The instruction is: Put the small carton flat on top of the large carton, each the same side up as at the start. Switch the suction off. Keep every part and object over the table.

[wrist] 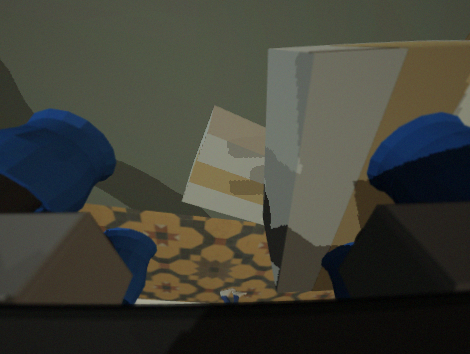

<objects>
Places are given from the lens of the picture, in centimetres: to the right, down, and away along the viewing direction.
my suction head (59, 157): -6, -1, 6
large carton (227, 176): -1, 0, 33
The marked spots on the large carton and my suction head are 27 cm apart.
</objects>
